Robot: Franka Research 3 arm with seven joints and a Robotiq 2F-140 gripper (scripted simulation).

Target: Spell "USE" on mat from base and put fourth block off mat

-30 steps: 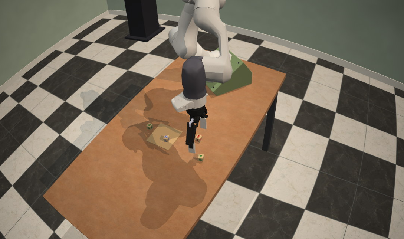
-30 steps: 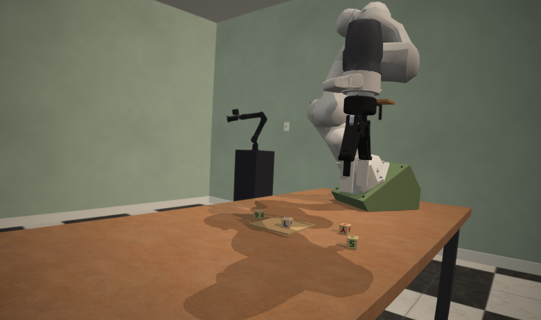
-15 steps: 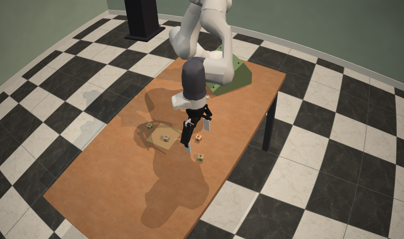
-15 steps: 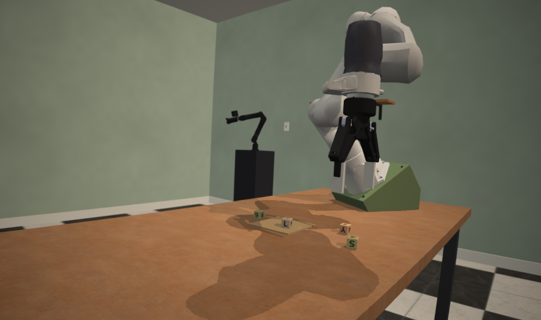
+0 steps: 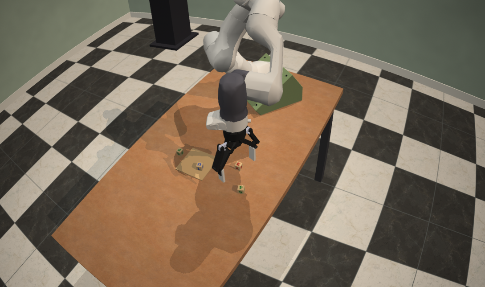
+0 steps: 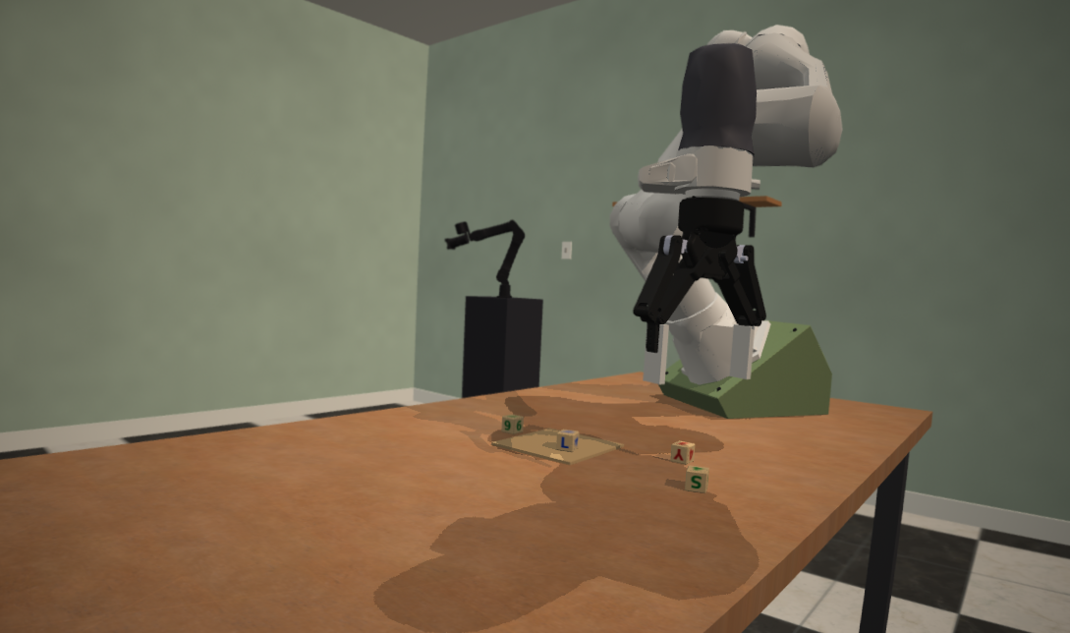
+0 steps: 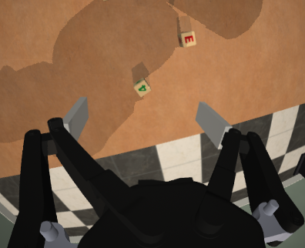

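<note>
Now: hand 1 cm to the right of the S block and 13 cm above it. From my hand the other things lie so: U block (3 cm behind, 21 cm to the right, 13 cm below); then E block (11 cm behind, 6 cm to the right, 13 cm below); then mat (5 cm behind, 23 cm to the right, 14 cm below).
</note>
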